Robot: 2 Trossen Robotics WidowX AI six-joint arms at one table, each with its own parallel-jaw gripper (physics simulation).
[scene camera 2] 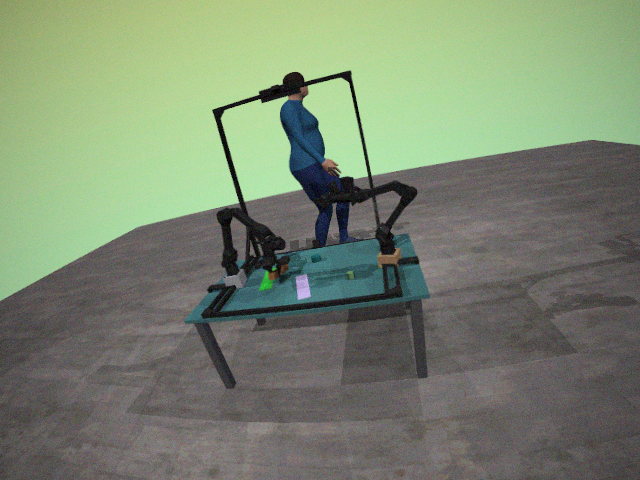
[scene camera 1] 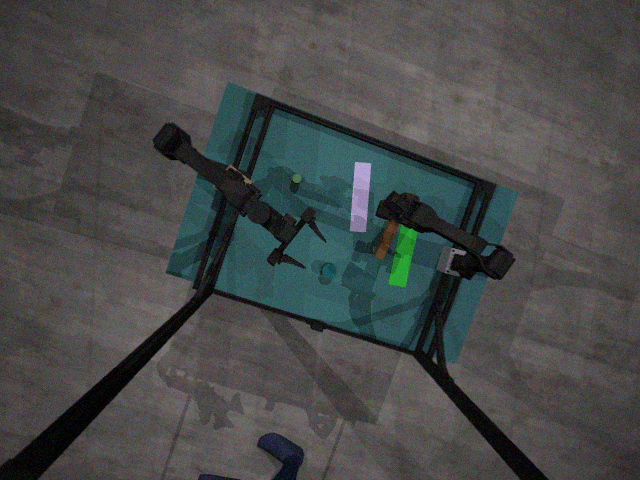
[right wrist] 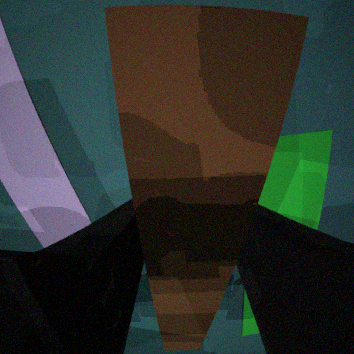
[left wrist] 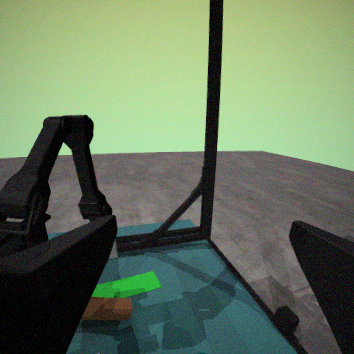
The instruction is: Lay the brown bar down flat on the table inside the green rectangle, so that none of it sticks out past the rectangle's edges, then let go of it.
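Places are measured from the left arm's base along level axes (x back, y right, z up), in metres.
Pixels of known places: left gripper, fingertip midpoint: [scene camera 2: 317, 198] [scene camera 1: 316, 255] [left wrist: 203, 226]; right gripper, fingertip midpoint: [scene camera 2: 276, 276] [scene camera 1: 395, 216] [right wrist: 186, 200]; left arm's base, link origin: [scene camera 2: 388, 252]; right arm's base, link origin: [scene camera 2: 233, 273] [scene camera 1: 460, 263].
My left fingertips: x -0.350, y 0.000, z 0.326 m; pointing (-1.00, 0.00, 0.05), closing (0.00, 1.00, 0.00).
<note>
For each thing: its top centre in the pictures, then the offset to it from my left fingertips. "pt": a spot on its surface instead.
- flat lilac rectangle, surface spot: [right wrist: 35, 170] pt dx -0.076, dy -0.238, dz -0.391 m
- small green cylinder, top centre: [scene camera 1: 296, 178] [scene camera 2: 349, 272] dx +0.187, dy -0.163, dz -0.358 m
- teal object, top centre: [scene camera 1: 329, 271] [scene camera 2: 315, 256] dx -0.126, dy +0.033, dz -0.361 m
The brown bar [scene camera 1: 386, 240] [scene camera 2: 272, 275] [left wrist: 108, 309] [right wrist: 195, 100] is held between the fingers of my right gripper [right wrist: 186, 200], which points down. In scene camera 1 the bar appears left of the green rectangle [scene camera 1: 401, 266] [scene camera 2: 265, 282] [left wrist: 131, 285] [right wrist: 306, 175] and at a slight angle to it; its upper end is hidden under the right arm. Its height over the table is hard to tell. The arm also covers the rectangle's upper end there. My left gripper [scene camera 1: 315, 254] [left wrist: 203, 226] is open and empty, raised high over the table.
A flat lilac rectangle [scene camera 1: 360, 197] [scene camera 2: 302, 287] [right wrist: 35, 170] lies left of the bar in scene camera 1. A small green cylinder [scene camera 1: 296, 178] [scene camera 2: 350, 275] and a teal object [scene camera 1: 328, 270] [scene camera 2: 315, 257] stand on the table. Black frame bars [scene camera 1: 361, 135] edge the table. A person [scene camera 2: 305, 134] stands behind it.
</note>
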